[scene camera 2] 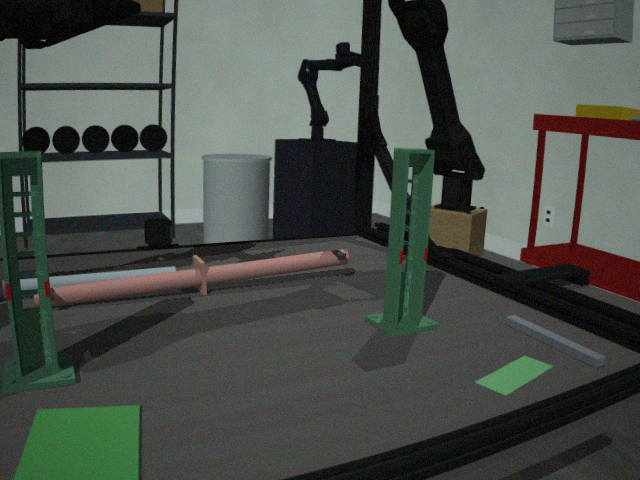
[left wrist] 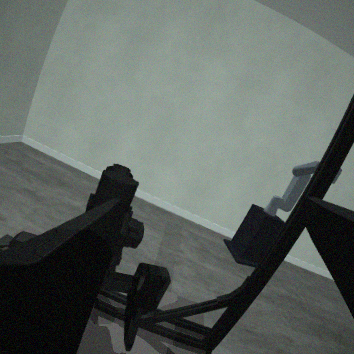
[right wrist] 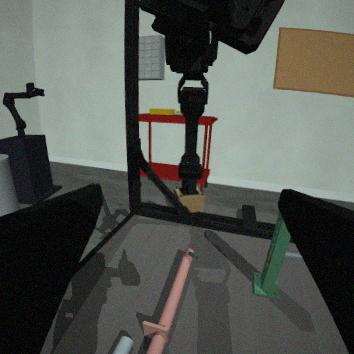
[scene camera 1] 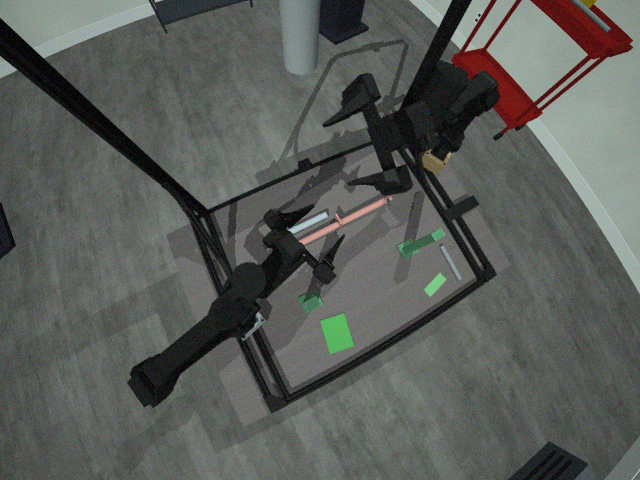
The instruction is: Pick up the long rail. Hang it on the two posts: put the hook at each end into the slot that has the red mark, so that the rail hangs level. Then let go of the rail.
Scene:
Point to a short grey bar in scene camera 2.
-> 582, 353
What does my left gripper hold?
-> Nothing.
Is my left gripper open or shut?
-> Open.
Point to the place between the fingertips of my right gripper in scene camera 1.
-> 328, 219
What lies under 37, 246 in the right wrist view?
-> My right gripper.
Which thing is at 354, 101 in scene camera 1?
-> My left gripper.

